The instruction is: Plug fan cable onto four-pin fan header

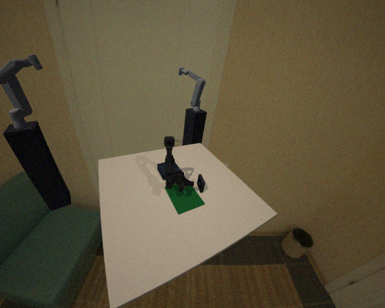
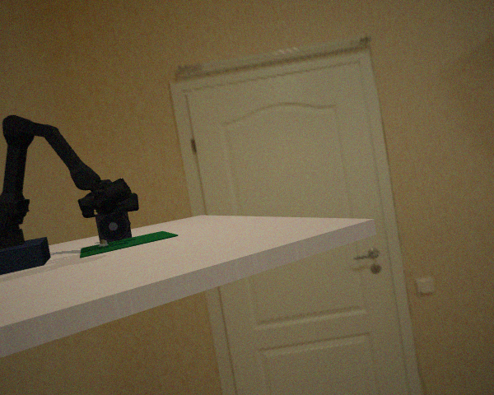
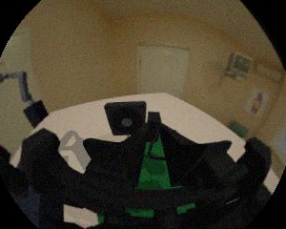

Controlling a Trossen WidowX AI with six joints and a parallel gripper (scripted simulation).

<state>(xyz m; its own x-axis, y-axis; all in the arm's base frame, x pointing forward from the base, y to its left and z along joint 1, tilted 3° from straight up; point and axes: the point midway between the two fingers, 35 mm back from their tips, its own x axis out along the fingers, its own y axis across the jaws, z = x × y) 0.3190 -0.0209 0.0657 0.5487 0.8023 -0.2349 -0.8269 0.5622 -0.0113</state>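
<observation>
Now: gripper tip 14 cm above the green board, 6 cm to the left of it and 1 cm past it. Round my gripper tip: dark fan plug (1 cm below); pale fan header (13 cm below, 8 cm behind, 1 cm to the right); black fan (11 cm to the left, 7 cm below, 1 cm behind).
</observation>
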